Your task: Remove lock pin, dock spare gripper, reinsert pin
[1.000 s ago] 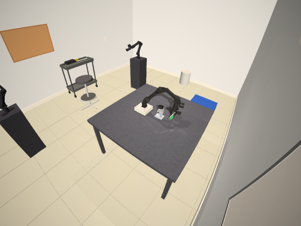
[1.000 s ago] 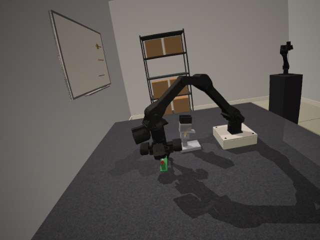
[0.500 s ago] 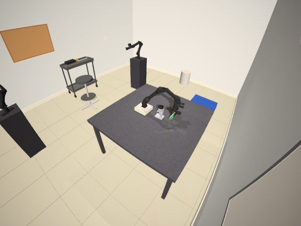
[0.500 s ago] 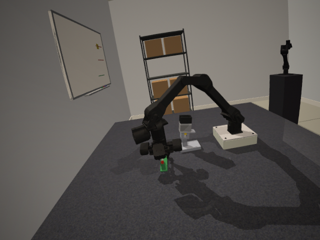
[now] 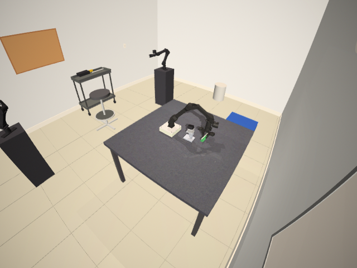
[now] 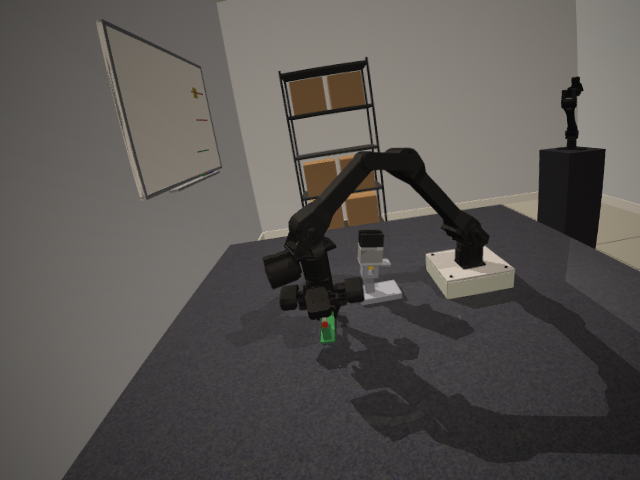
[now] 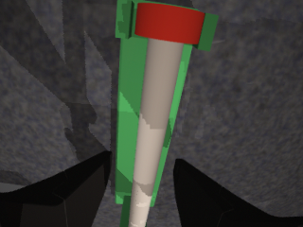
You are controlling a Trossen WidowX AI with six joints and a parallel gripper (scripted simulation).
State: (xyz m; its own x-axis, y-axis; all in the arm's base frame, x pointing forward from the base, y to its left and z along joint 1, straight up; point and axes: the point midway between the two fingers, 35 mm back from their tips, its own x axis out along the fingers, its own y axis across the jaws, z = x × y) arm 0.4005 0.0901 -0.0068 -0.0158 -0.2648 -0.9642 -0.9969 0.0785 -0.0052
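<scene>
Right now my gripper tip is 10 mm to the right of the green cradle and 10 mm below it. Also, from my gripper tip: spare gripper: 130 mm behind, 100 mm to the right, 110 mm above; grey mount: 140 mm behind, 90 mm to the right, 40 mm above.
</scene>
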